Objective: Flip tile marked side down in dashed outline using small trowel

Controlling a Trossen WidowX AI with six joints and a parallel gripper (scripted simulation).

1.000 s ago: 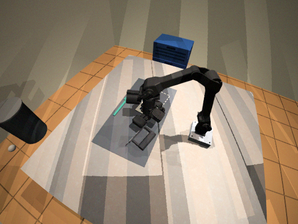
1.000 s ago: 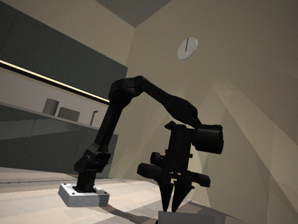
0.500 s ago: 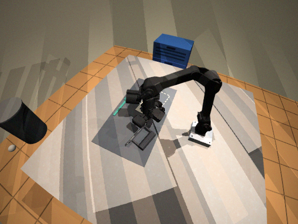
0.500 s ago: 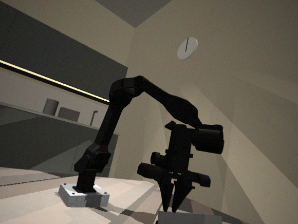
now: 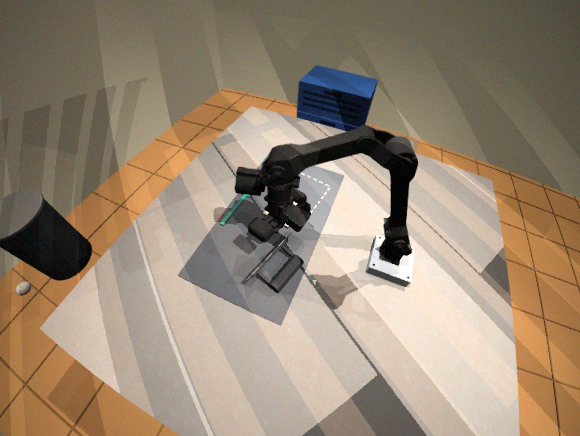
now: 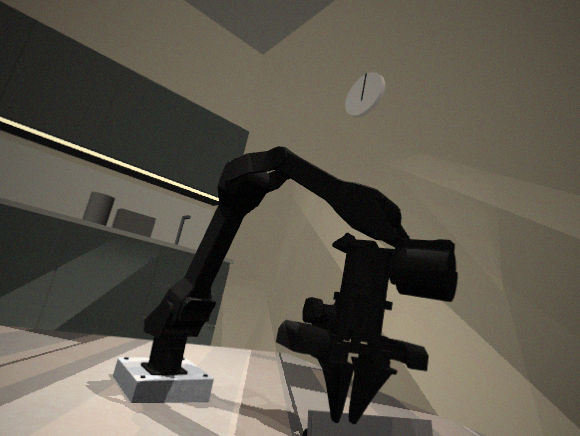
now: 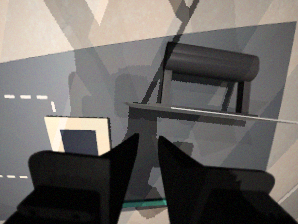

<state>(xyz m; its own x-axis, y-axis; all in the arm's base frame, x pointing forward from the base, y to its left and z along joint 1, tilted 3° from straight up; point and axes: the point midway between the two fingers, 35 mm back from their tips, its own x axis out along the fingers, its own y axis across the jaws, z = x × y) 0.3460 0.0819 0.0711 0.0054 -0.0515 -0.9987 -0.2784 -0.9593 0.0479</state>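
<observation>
Right now my gripper tip is 9 cm to the left of the grey mat, 9 cm above it and 5 cm short of it. Also, from my gripper tip: tan square tile 13 cm to the right, 7 cm below, 3 cm ahead; teal trowel 19 cm ahead, 12 cm to the right, 7 cm below.
</observation>
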